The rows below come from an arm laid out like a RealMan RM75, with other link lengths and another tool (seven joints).
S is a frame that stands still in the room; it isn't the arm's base.
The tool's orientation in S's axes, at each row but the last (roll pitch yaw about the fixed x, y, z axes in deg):
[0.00, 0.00, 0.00]
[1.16, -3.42, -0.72]
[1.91, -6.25, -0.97]
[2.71, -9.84, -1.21]
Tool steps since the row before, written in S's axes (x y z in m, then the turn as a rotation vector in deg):
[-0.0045, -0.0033, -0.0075, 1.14, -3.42, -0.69]
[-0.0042, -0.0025, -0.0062, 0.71, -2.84, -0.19]
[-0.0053, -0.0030, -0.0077, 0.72, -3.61, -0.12]
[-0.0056, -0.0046, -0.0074, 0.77, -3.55, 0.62]
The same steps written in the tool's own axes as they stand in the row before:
[-0.0045, -0.0033, -0.0075, 1.14, -3.42, -0.69]
[-0.0045, -0.0027, -0.0059, 0.73, -2.84, -0.18]
[-0.0061, -0.0033, -0.0070, 0.76, -3.60, -0.08]
[-0.0067, -0.0050, -0.0061, 0.94, -3.51, 0.63]

